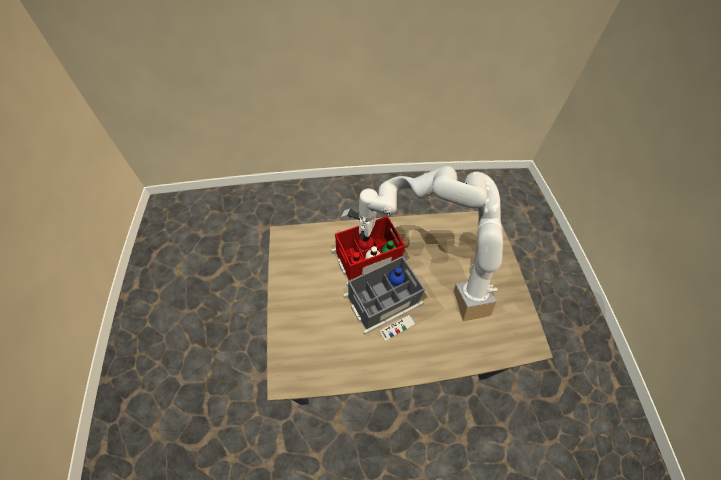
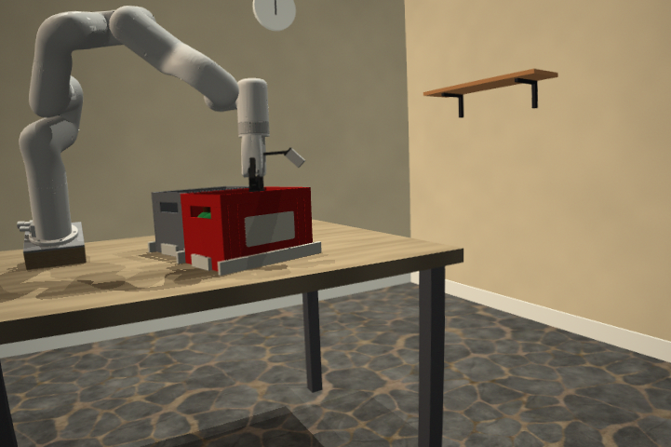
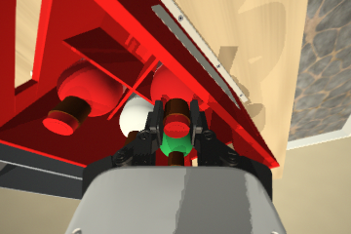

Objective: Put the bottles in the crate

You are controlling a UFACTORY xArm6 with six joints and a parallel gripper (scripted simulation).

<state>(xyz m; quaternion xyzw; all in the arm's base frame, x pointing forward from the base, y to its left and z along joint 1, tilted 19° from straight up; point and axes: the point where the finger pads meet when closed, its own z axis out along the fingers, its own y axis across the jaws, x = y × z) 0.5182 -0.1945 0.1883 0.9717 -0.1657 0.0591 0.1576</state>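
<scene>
Now: the red crate 7 cm below my hand, 4 cm to the left of it and 2 cm behind it. Also, from my hand: green-label bottle (12 cm behind, 7 cm below, 4 cm to the left); then white-label bottle (8 cm to the left, 7 cm below, 4 cm behind); then blue bottle (18 cm to the left, 15 cm behind, 7 cm below).
</scene>
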